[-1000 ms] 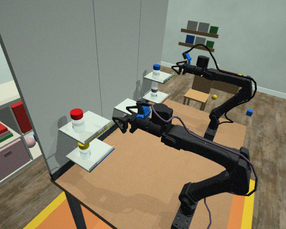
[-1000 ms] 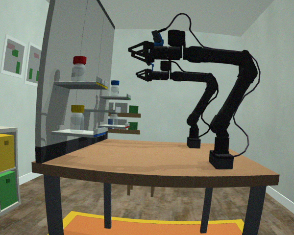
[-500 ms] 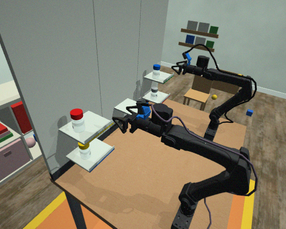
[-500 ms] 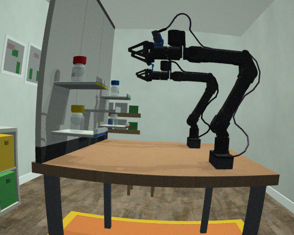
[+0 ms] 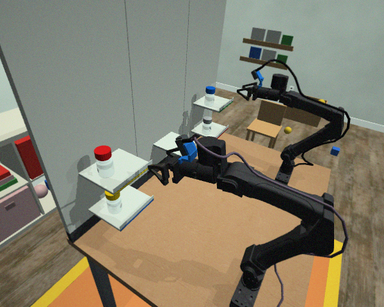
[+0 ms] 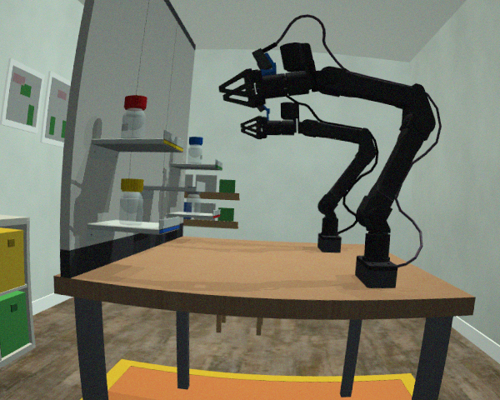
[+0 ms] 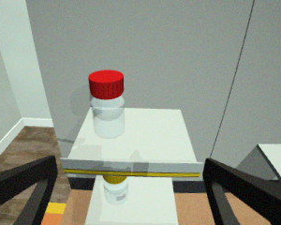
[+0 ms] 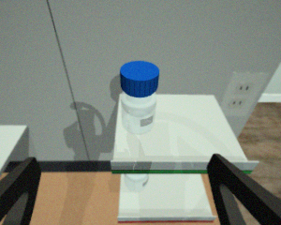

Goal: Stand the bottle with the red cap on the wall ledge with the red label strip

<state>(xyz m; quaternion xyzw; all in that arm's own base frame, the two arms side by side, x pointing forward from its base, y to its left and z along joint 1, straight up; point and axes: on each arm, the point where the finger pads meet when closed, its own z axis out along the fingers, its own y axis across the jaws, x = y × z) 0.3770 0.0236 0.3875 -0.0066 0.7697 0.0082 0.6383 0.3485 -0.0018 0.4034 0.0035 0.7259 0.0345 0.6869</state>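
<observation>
My left gripper is now 21 cm short of the red-capped bottle, 4 cm to the right of it and 8 cm above it. From my left hand the other things lie so: blue-capped bottle: 15 cm ahead, 74 cm to the right, 8 cm below; grey wall panel: 27 cm ahead, 42 cm to the right, 2 cm above; yellow-capped bottle: 20 cm ahead, 3 cm to the left, 27 cm below.
</observation>
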